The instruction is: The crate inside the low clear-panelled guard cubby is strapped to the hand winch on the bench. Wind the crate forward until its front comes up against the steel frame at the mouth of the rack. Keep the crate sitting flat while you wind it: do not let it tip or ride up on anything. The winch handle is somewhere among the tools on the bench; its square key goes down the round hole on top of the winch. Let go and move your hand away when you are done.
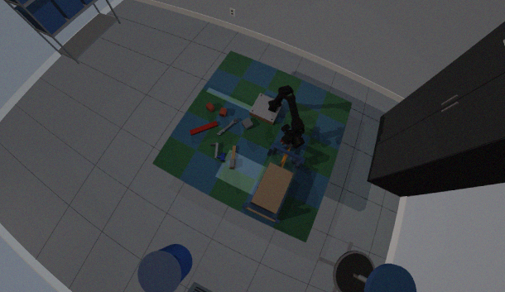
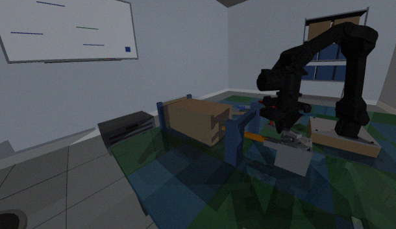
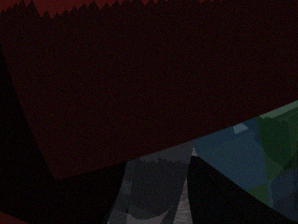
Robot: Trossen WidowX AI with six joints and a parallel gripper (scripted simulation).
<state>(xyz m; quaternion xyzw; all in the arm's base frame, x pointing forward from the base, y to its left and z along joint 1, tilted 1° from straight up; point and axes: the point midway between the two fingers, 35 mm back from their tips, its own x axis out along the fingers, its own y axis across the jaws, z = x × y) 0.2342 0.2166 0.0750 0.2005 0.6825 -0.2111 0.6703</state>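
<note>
My gripper tip is 20 mm below the grey crank arm, 10 mm to the left of it and 10 mm short of it. Also, from my gripper tip: red knob: 50 mm ahead, 40 mm above, 30 mm to the right; then blue steel frame: 120 mm ahead, 20 mm to the left, 10 mm above; then grey winch: 60 mm below, 60 mm behind, 20 mm to the left.
</note>
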